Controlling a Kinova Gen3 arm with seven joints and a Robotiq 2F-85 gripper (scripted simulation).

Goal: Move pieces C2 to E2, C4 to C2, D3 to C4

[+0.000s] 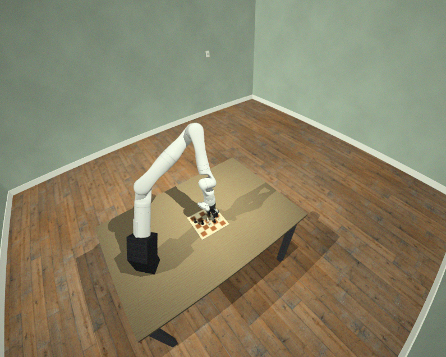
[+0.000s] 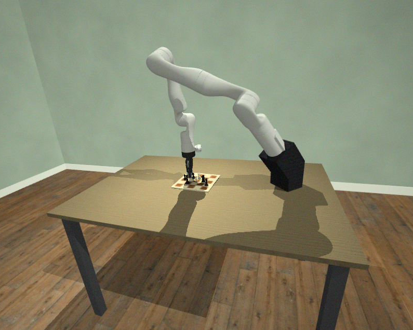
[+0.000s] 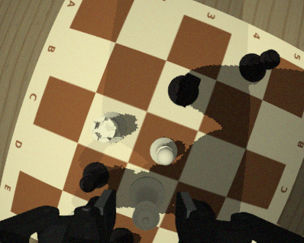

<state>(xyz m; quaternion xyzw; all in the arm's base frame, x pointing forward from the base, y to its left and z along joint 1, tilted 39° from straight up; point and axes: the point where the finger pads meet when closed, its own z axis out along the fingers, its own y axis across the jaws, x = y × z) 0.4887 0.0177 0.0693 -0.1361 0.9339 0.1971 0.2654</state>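
Right now my hand is 40 mm past the chessboard and 40 mm above it. Also, from my hand: black knight (80 mm behind, 10 mm to the right, 30 mm below).
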